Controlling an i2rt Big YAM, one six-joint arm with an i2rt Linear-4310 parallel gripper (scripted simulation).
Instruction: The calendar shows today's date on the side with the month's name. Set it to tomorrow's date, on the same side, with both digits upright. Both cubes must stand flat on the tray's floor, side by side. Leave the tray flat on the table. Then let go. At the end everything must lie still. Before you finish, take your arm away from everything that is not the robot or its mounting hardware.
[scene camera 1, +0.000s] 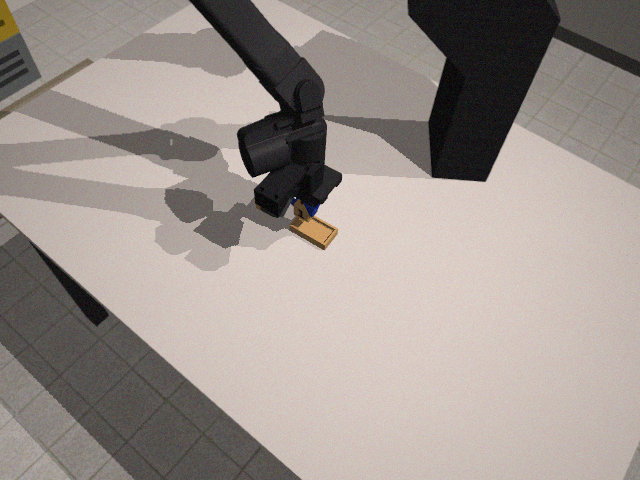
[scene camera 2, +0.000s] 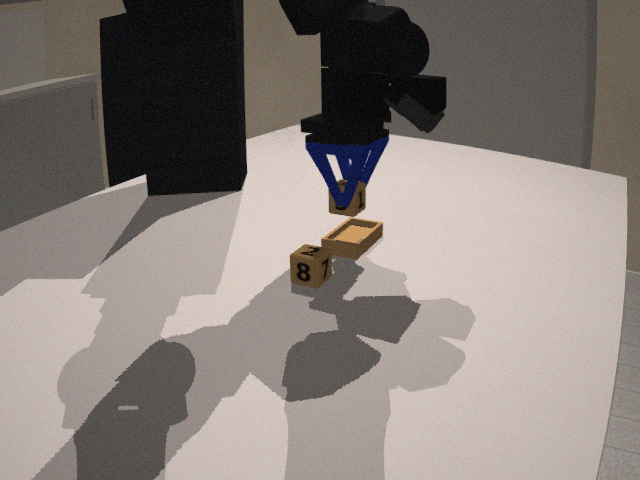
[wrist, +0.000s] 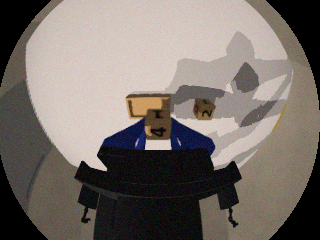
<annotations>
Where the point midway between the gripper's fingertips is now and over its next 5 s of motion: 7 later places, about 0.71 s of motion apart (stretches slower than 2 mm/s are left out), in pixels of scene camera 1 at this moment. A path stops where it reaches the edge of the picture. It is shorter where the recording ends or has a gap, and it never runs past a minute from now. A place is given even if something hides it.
My gripper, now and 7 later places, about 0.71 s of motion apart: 305, 210; 305, 212; 306, 217; 304, 218; 304, 221; 304, 221; 302, 197; 301, 191
</annotations>
